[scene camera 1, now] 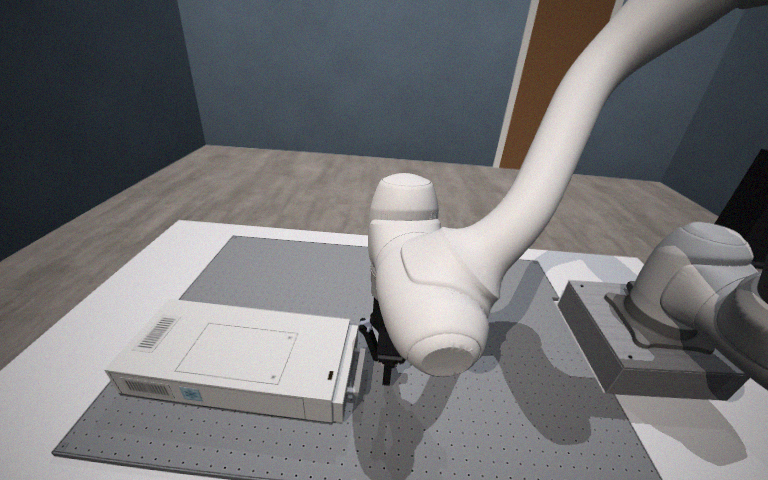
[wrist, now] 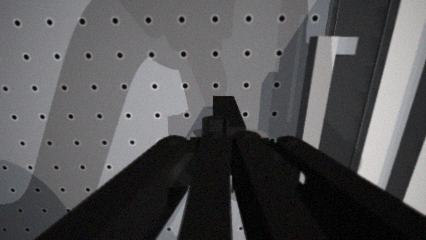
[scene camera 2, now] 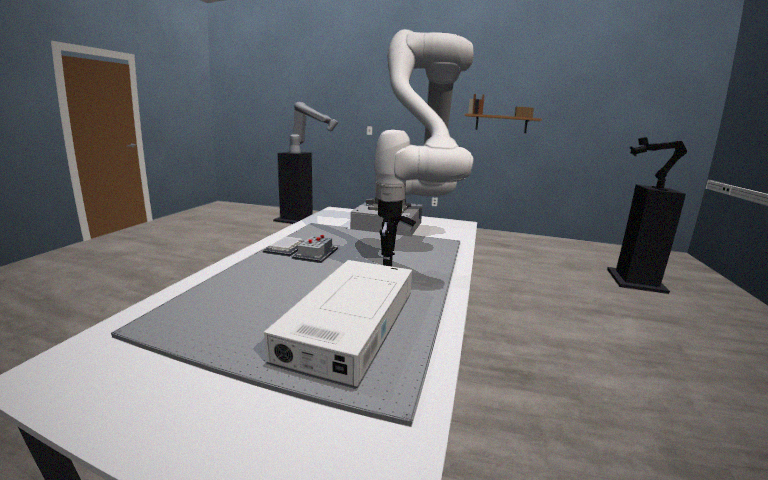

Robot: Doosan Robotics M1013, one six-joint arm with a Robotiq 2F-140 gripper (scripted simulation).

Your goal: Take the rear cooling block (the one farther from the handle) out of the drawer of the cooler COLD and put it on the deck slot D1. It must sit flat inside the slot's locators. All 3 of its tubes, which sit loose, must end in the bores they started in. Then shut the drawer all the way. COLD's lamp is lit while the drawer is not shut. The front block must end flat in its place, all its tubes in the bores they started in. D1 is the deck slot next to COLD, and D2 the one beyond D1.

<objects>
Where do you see a white cooler COLD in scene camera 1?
280, 364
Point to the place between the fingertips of the gripper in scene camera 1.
386, 379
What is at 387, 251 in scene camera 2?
The gripper.
</objects>
